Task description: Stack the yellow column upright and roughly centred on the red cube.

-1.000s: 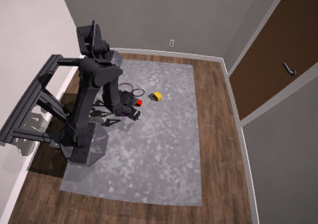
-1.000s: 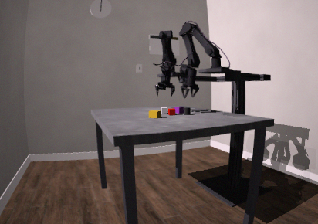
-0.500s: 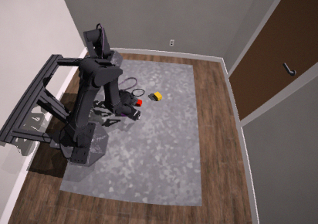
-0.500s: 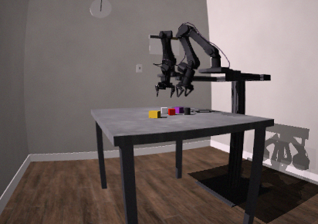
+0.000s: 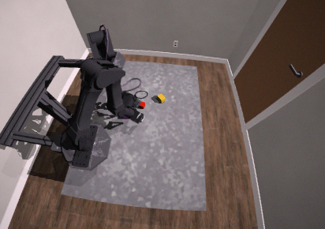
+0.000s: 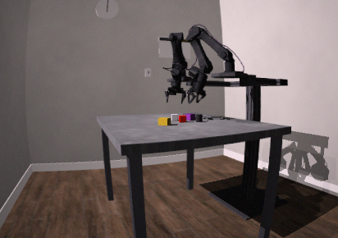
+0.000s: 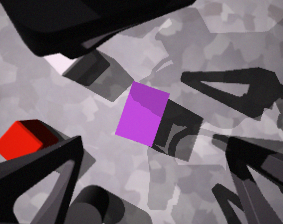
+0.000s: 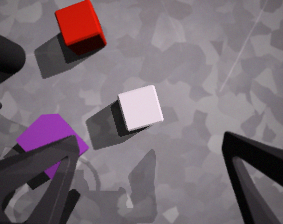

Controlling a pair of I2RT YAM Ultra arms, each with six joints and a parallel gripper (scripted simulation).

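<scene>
Right now the yellow column is 280 mm ahead of my left hand, 130 mm to the left of it and 100 mm below it. The rest, counted from my left hand: white cube: 120 mm ahead, 100 mm below, 50 mm to the right; dark cylinder: 110 mm to the left, 100 mm below, 30 mm ahead; purple cube: 100 mm below, 20 mm to the right, 20 mm ahead.
</scene>
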